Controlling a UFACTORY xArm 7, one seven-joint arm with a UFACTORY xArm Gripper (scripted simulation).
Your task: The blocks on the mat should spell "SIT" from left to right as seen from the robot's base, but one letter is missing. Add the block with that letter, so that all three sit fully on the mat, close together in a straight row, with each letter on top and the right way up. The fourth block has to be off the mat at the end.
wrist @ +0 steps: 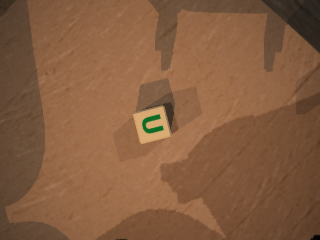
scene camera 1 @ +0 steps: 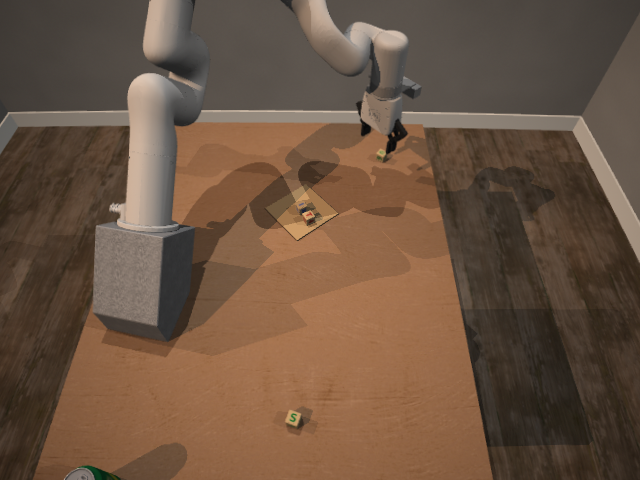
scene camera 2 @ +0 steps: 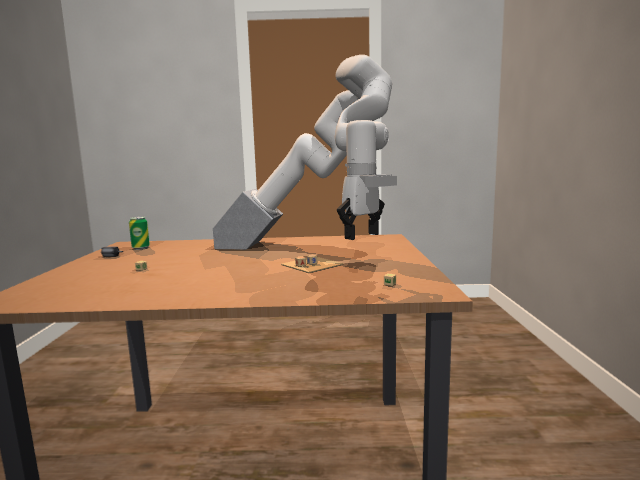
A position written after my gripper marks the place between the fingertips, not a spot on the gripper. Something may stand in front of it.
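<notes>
My gripper (scene camera 2: 361, 236) is there for me to see, and I find it in another view as well, since the same gripper appears at (scene camera 1: 377, 142).
</notes>
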